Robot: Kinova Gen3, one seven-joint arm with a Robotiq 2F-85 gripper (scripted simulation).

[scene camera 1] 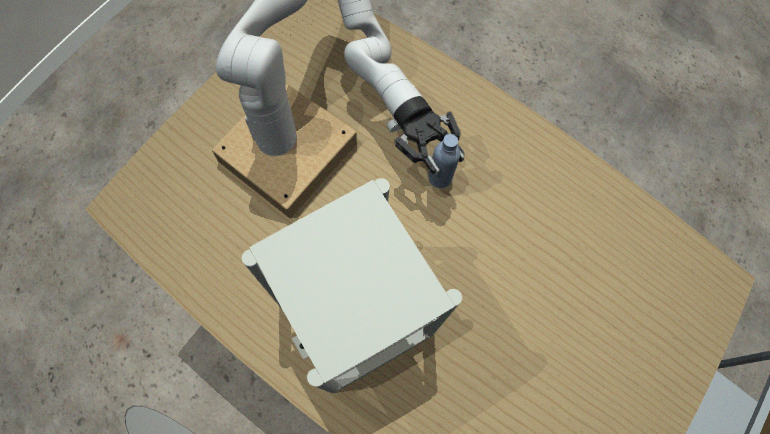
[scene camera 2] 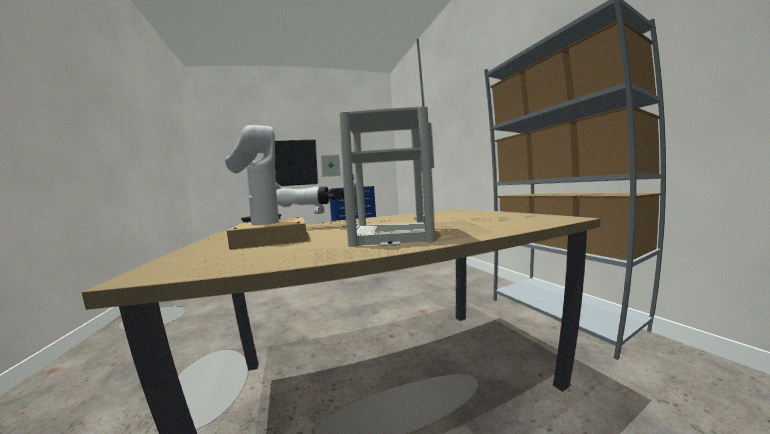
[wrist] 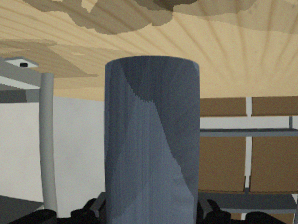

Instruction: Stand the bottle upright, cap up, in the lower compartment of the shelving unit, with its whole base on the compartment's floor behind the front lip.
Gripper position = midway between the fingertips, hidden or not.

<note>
In view: my gripper (scene camera 1: 450, 166) and a blue-grey bottle (scene camera 1: 446, 157).
The blue-grey bottle is seen too in the wrist view (wrist: 151, 103).
</note>
